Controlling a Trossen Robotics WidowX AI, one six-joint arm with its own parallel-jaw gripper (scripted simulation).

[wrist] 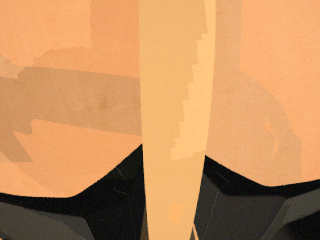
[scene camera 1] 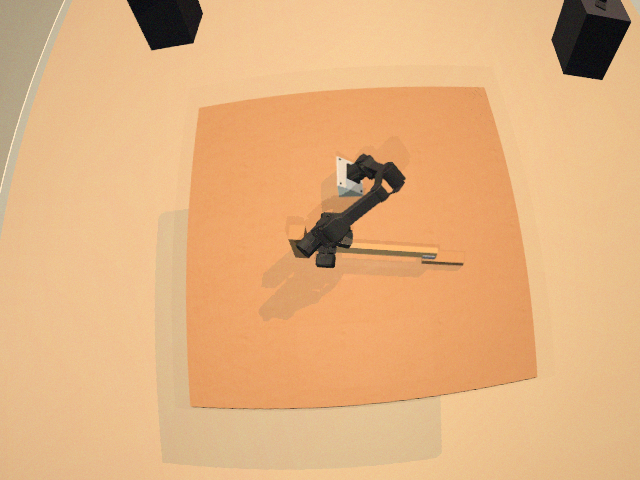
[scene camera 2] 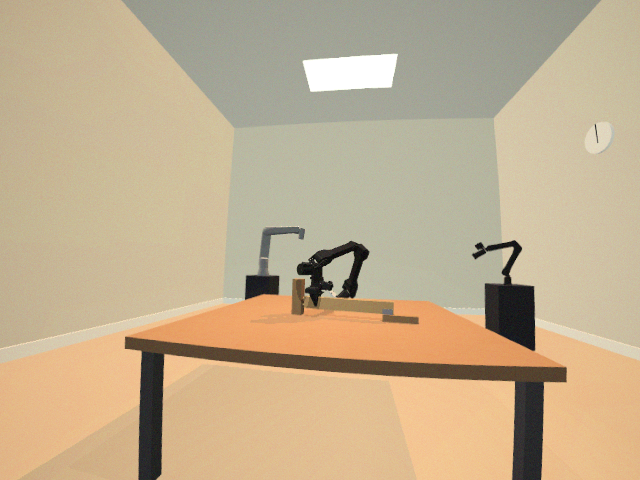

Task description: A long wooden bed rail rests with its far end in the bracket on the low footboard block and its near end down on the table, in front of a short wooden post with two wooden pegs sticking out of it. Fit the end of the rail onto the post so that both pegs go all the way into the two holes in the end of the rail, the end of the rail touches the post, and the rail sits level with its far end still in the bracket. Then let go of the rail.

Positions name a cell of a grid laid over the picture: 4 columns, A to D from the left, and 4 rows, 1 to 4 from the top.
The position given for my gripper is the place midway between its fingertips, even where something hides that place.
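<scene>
There is my gripper (wrist: C3). I can see a wooden bed rail (scene camera 2: C3) too, and the wrist view takes in the rail (wrist: C1) as well.
</scene>
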